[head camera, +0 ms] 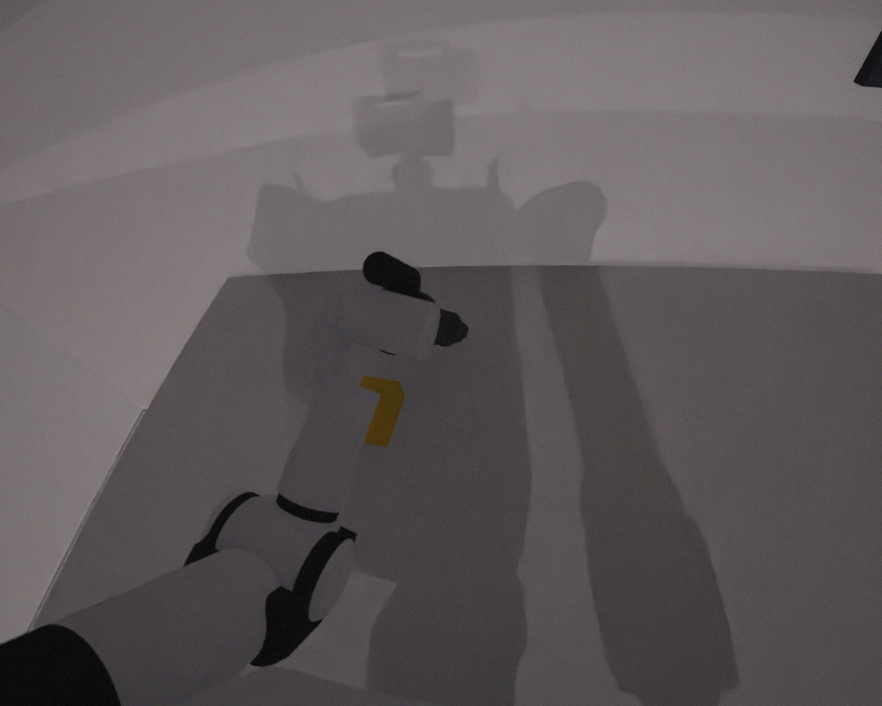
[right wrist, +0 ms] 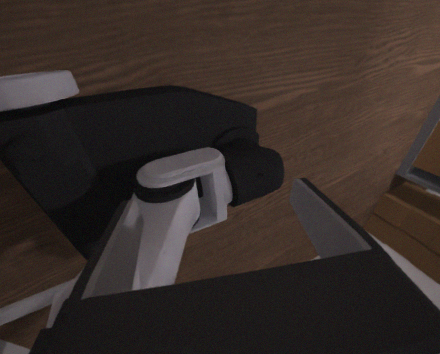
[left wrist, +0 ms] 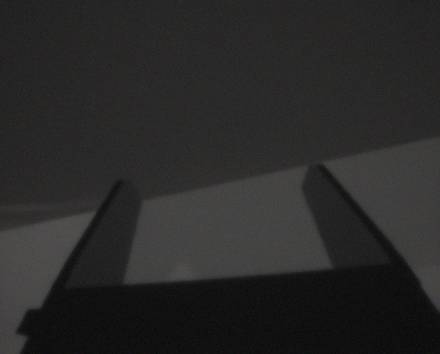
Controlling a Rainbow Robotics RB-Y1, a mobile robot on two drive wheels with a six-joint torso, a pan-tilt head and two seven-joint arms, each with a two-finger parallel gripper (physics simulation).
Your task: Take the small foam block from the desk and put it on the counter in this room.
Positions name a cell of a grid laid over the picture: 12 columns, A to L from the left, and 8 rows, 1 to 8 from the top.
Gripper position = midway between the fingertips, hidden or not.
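The head camera shows me my left gripper (head camera: F4) and a yellow foam block (head camera: F5). In the left wrist view I see my left gripper (left wrist: G5) again, together with a desk (left wrist: E3). The yellow foam block is out of frame in the left wrist view. My right gripper (right wrist: F5) is there in the right wrist view. The yellow foam block is out of frame in the right wrist view.
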